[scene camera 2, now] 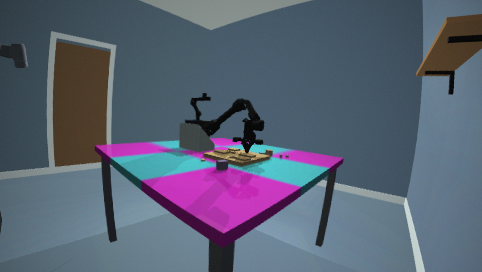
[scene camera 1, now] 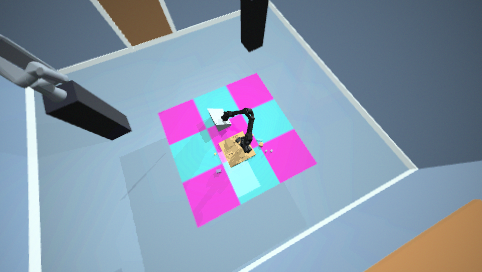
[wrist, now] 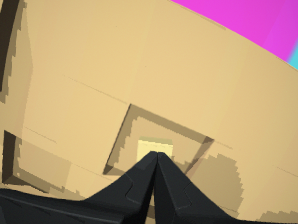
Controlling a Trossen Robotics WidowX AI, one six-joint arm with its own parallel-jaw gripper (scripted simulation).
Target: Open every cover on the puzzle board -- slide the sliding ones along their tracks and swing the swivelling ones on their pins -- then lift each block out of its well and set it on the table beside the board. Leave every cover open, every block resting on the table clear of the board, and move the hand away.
Labels:
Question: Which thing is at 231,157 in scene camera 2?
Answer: A tan puzzle board.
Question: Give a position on a tan puzzle board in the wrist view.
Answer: At 87,87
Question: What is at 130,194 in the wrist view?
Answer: My gripper.

